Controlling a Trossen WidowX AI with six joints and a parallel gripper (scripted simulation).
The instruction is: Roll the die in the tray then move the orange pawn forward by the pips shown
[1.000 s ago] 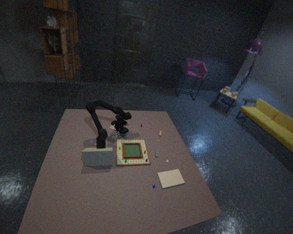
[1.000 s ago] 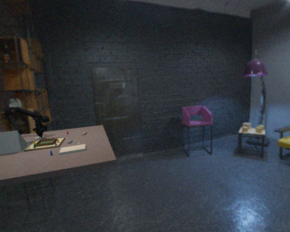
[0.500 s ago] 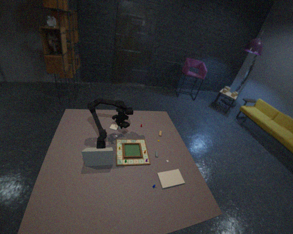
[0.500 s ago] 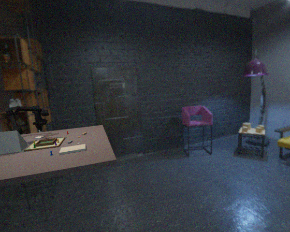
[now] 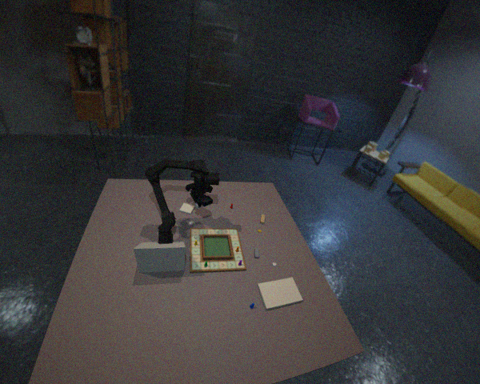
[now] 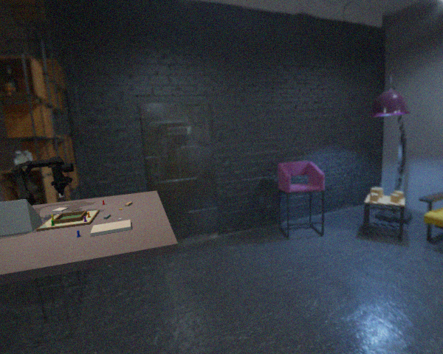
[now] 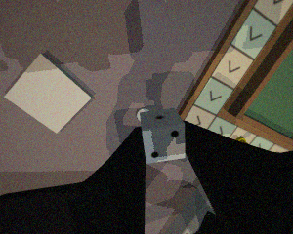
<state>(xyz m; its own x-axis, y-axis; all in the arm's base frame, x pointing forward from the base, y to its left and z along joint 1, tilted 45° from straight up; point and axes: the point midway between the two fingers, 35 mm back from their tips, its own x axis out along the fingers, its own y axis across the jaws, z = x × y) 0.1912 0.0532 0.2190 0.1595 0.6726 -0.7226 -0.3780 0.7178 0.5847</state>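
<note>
My gripper tip is 27 cm to the left of the orange pawn, 17 cm short of it and 10 cm above it. From my gripper tip the other things lie so: green tray: 23 cm to the right, 12 cm below, 6 cm ahead; then die: right at my gripper tip; then small pale card: 12 cm to the left, 12 cm below, 4 cm behind.
</note>
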